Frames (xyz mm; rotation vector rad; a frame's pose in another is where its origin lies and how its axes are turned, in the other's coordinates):
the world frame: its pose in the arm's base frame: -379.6 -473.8 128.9 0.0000 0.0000 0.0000
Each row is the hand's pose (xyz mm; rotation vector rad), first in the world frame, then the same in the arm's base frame.
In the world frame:
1: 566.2 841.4 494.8 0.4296 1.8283 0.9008
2: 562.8 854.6 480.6 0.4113 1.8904 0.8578
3: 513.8 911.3 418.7 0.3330 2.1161 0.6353
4: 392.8 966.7 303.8 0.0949 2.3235 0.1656
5: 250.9 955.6 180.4 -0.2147 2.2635 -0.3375
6: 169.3 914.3 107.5 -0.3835 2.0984 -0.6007
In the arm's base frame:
1: 186.6 367.6 623.7 0.4296 1.8283 0.9008
2: 183.2 380.8 609.5 0.4113 1.8904 0.8578
3: 134.2 437.5 547.6 0.3330 2.1161 0.6353
4: 13.2 492.9 432.7 0.0949 2.3235 0.1656
5: -128.7 481.8 309.3 -0.2147 2.2635 -0.3375
6: -210.3 440.5 236.4 -0.3835 2.0984 -0.6007

